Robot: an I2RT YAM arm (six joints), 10 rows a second.
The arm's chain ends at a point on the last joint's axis. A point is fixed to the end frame.
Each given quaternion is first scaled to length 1.
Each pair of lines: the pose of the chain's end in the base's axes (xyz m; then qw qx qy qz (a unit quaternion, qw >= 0)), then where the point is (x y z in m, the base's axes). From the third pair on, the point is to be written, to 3 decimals.
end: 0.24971, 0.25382, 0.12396, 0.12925, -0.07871, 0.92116, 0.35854
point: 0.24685 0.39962 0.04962
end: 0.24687, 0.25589, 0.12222, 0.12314, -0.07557, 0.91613, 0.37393
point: 0.24246 0.40397 0.05261
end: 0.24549, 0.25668, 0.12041, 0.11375, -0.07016, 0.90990, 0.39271
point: 0.239 0.407 0.057
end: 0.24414, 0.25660, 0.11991, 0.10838, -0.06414, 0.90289, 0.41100
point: 0.237 0.410 0.062
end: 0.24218, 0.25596, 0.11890, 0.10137, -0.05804, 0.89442, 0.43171
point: 0.234 0.411 0.068
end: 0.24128, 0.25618, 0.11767, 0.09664, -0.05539, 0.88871, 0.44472
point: 0.232 0.413 0.072
